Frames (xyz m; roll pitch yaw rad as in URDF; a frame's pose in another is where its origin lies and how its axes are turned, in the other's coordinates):
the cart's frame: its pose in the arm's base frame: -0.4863 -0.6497 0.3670 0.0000 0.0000 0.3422
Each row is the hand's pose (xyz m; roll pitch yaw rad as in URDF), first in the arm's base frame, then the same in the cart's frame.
Working: the arm's base frame: its pose in the cart's frame: 0.6761 0.4488 -0.3670 0.0000 0.0000 -0.3422

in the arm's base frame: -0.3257 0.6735 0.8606 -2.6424 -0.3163 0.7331
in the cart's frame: 0.5953 1.1926 0.4936 -2.6424 -0.3163 0.3909
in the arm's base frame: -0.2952 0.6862 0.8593 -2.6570 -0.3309 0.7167
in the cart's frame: 0.6283 1.1943 0.4923 -2.6570 -0.3309 0.3745
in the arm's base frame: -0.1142 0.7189 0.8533 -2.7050 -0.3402 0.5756
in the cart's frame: 0.8098 1.1644 0.4863 -2.7050 -0.3402 0.2334
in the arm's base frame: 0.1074 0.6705 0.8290 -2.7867 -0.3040 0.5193
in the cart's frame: 1.0023 1.0444 0.4620 -2.7867 -0.3040 0.1771
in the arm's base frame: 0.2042 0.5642 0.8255 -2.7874 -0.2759 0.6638
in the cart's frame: 1.0578 0.9118 0.4585 -2.7874 -0.2759 0.3216
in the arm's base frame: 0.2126 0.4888 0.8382 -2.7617 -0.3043 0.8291
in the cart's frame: 1.0404 0.8380 0.4712 -2.7617 -0.3043 0.4869
